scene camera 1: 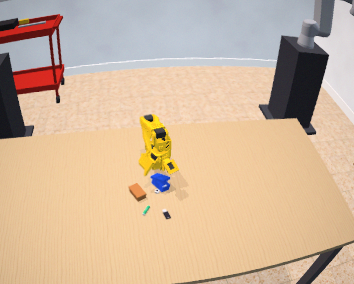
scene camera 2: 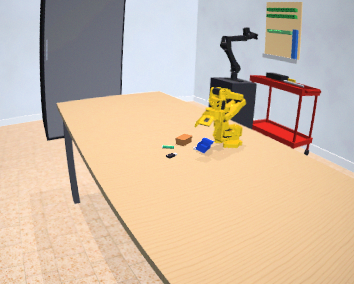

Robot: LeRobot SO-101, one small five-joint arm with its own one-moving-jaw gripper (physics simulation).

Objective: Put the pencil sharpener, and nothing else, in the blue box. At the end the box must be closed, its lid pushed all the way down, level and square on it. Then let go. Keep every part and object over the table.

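Places are measured from the arm's base along level axes (x ahead, y left, z up), in millimetres.
Where they show: hand, tool point: (scene camera 1: 162, 170) (scene camera 2: 213, 135); arm's base, link origin: (scene camera 1: 153, 166) (scene camera 2: 224, 144).
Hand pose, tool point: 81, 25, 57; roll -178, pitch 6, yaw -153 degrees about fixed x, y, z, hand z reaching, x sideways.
Note:
Things, the pixels of their centre, and the offset from my tool point, as dx, dy, dz. "*": a spot on its surface instead. Level surfaces: height alone.
- blue box, body centre: (scene camera 1: 160, 183) (scene camera 2: 204, 145) +29, -11, -41
- small pale thing, surface spot: (scene camera 1: 164, 185) * +27, +3, -55
- small whitish piece, body centre: (scene camera 1: 157, 191) +54, -28, -53
- orange-brown block, body centre: (scene camera 1: 137, 191) (scene camera 2: 184, 137) +60, -101, -37
- green stick, body centre: (scene camera 1: 146, 210) (scene camera 2: 167, 147) +142, -79, -52
- white USB-stick-like piece, body centre: (scene camera 2: 171, 155) (scene camera 1: 166, 213) +163, -11, -54
- wooden table, surface height: dz -57
The blue box (scene camera 1: 162, 186) (scene camera 2: 202, 148) stands in front of the arm. Its blue lid (scene camera 1: 160, 177) (scene camera 2: 205, 142) is raised and tilted, not flat on it. A small pale thing (scene camera 1: 164, 185) shows at the box's opening; it may be the pencil sharpener, but it is too small to tell. Another small whitish piece (scene camera 1: 157, 191) lies on the table against or close beside the box's front left; I cannot tell what it is. My gripper (scene camera 2: 197, 125) is partly open and empty, above the table near the box. In scene camera 1 its jaws are partly hidden by the arm.
An orange-brown block (scene camera 1: 137, 191) (scene camera 2: 183, 139) lies left of the box in scene camera 1. A green stick (scene camera 1: 146, 210) (scene camera 2: 168, 147) and a black and white USB-stick-like piece (scene camera 1: 166, 214) (scene camera 2: 171, 155) lie farther out on the wooden table (scene camera 1: 250, 200) (scene camera 2: 250, 210).

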